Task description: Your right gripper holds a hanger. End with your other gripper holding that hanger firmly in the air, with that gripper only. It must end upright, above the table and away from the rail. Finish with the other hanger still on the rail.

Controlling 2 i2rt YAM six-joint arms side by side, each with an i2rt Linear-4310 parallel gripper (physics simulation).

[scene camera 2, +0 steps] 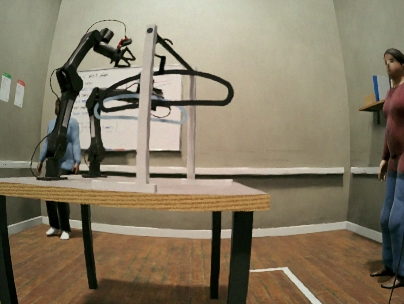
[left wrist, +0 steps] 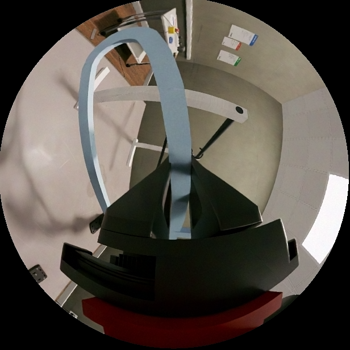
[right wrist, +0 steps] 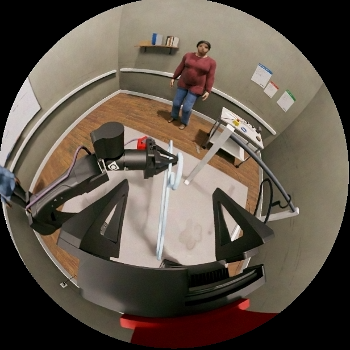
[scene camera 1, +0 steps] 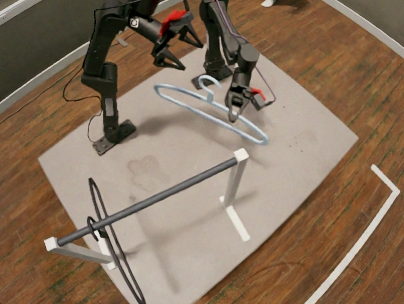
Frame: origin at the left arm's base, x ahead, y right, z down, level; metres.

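Seen in the pictures: left gripper, fingertip midpoint: (scene camera 2: 162, 99) (scene camera 1: 232, 121); right gripper, fingertip midpoint: (scene camera 2: 133, 63) (scene camera 1: 194, 58); left arm's base at its link origin: (scene camera 2: 94, 177) (scene camera 1: 212, 77); right arm's base at its link origin: (scene camera 2: 52, 179) (scene camera 1: 114, 137).
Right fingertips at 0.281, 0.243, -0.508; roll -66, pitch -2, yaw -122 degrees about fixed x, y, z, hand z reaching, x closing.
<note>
Pixels of each thing's middle, then the offset from my right fingertips to it, as dx, dy, dz. Level surfaces: height alone.
- light blue hanger at the middle of its body: (scene camera 1: 209, 100) (scene camera 2: 141, 95) +0.049, -0.018, +0.148
- rail at the middle of its body: (scene camera 1: 145, 203) (scene camera 2: 175, 54) +0.259, +0.279, +0.073
- grey table at its surface level: dz +0.508
The light blue hanger (scene camera 1: 210, 96) (scene camera 2: 183, 114) (left wrist: 175, 115) (right wrist: 163, 220) is in the air above the table, its hook up and its long body roughly level, apart from the rail (scene camera 1: 165, 195) (right wrist: 272, 172). My left gripper (scene camera 1: 233, 118) (left wrist: 179, 159) (right wrist: 177, 160) is shut on its upper bar, beside the neck. My right gripper (scene camera 1: 193, 57) (scene camera 2: 129, 61) (right wrist: 173, 187) is wide open and empty, above and apart from the hanger. The black hanger (scene camera 1: 91, 181) (scene camera 2: 231, 92) (right wrist: 274, 203) hangs on the rail near the picture's left end in scene camera 1. Scene camera 2 hides the blue hook.
White posts (scene camera 1: 234, 182) (scene camera 2: 145, 115) hold up the rail, with feet on the grey table (scene camera 1: 300, 125). The near post and black hanger partly cover the blue hanger in scene camera 2. A white cart (right wrist: 227, 149) and a person in red (right wrist: 193, 72) stand beyond the table.
</note>
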